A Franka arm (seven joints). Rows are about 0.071 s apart.
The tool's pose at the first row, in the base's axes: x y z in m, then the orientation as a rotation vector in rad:
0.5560, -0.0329, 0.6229, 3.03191, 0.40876, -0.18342
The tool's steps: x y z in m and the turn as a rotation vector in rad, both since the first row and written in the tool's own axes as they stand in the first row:
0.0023, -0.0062, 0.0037, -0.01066, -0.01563, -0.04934
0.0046, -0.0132, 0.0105, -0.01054, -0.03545, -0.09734
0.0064, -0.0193, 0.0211, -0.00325, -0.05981, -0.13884
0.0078, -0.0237, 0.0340, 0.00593, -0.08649, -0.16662
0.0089, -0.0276, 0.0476, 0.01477, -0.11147, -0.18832
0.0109, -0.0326, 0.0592, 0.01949, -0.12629, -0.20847
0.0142, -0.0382, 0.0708, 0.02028, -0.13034, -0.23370
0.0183, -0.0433, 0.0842, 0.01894, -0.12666, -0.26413
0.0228, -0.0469, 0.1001, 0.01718, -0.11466, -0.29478
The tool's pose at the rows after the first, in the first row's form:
0.5561, -0.0267, 0.6186, 3.00980, 0.48204, -0.20716
0.5557, -0.0200, 0.6111, 2.99557, 0.55302, -0.23978
0.5547, -0.0146, 0.6000, 2.98679, 0.61415, -0.28075
0.5534, -0.0112, 0.5868, 2.98122, 0.65448, -0.32500
0.5520, -0.0084, 0.5730, 2.97643, 0.68573, -0.36632
0.5513, -0.0042, 0.5609, 2.97048, 0.71515, -0.39109
0.5517, 0.0010, 0.5487, 2.96207, 0.75281, -0.39873
0.5528, 0.0057, 0.5346, 2.95177, 0.79870, -0.39435
0.5544, 0.0089, 0.5181, 2.94281, 0.84562, -0.37733

